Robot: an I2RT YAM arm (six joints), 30 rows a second.
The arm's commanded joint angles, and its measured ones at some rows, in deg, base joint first. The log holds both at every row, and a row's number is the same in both.
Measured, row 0: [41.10, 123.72, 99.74, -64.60, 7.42, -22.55]
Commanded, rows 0 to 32: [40.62, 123.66, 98.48, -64.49, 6.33, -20.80]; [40.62, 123.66, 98.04, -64.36, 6.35, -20.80]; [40.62, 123.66, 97.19, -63.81, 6.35, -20.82]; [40.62, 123.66, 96.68, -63.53, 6.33, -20.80]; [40.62, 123.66, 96.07, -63.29, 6.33, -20.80]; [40.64, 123.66, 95.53, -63.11, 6.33, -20.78]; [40.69, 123.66, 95.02, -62.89, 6.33, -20.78]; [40.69, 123.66, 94.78, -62.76, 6.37, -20.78]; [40.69, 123.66, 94.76, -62.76, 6.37, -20.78]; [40.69, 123.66, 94.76, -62.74, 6.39, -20.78]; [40.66, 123.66, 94.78, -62.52, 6.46, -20.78]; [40.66, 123.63, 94.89, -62.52, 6.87, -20.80]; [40.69, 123.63, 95.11, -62.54, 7.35, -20.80]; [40.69, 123.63, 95.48, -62.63, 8.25, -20.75]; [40.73, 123.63, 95.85, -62.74, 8.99, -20.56]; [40.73, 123.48, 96.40, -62.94, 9.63, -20.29]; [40.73, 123.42, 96.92, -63.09, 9.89, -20.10]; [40.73, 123.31, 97.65, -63.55, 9.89, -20.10]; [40.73, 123.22, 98.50, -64.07, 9.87, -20.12]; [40.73, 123.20, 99.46, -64.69, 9.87, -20.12]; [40.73, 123.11, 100.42, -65.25, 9.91, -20.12]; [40.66, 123.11, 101.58, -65.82, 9.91, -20.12]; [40.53, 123.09, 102.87, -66.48, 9.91, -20.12]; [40.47, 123.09, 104.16, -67.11, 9.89, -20.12]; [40.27, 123.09, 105.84, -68.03, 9.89, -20.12]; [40.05, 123.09, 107.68, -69.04, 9.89, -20.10]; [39.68, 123.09, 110.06, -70.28, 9.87, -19.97]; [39.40, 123.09, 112.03, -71.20, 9.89, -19.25]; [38.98, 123.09, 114.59, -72.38, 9.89, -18.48]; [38.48, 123.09, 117.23, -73.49, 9.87, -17.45]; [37.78, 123.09, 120.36, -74.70, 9.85, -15.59]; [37.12, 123.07, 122.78, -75.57, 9.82, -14.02]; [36.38, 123.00, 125.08, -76.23, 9.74, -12.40]
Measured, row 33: [39.59, 123.72, 118.56, -75.26, 8.78, -17.89]
